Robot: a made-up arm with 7 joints.
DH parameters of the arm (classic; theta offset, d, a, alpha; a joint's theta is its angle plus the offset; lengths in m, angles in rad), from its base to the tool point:
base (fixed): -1.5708 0.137 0 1.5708
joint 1: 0 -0.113 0.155 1.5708
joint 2: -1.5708 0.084 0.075 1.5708
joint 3: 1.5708 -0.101 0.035 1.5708
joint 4: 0 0.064 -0.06 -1.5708
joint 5: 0 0.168 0.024 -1.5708
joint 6: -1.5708 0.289 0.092 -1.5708
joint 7: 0.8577 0 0.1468 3.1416
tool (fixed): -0.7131 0.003 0 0
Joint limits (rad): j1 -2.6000..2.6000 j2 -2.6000..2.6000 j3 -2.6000..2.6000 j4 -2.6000..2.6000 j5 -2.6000..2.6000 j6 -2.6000..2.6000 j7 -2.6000..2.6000
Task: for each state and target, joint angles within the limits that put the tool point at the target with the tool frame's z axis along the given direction. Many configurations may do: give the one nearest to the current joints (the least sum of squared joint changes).
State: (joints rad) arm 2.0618 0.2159 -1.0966 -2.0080 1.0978 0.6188 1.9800
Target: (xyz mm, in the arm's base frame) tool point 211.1 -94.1 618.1 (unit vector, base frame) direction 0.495 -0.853 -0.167
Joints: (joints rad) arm 2.2845 -0.1844 -1.0519 -2.0745 -0.1785 0.4302 2.6000
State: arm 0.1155 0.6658 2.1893 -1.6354 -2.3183 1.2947 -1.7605
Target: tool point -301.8 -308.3 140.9 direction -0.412 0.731 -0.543
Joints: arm 1.0195 0.3885 2.3128 -0.9874 -2.0331 1.8247 -1.3503
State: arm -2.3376 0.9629 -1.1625 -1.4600 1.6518 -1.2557 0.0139
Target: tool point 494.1 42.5 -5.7 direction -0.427 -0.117 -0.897
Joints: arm -2.3694 0.6152 -1.0326 -0.7999 1.9117 -0.8762 -0.0837
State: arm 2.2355 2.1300 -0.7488 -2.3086 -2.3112 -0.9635 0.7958
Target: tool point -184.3 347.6 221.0 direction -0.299 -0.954 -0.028
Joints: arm 2.6000 2.0353 -1.5230 -1.9346 -2.5901 -0.3263 1.1338
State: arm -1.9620 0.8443 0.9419 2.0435 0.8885 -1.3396 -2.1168
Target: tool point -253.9 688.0 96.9 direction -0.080 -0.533 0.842
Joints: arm -2.5197 0.6409 0.9068 2.3318 1.4794 -1.6567 -1.9937
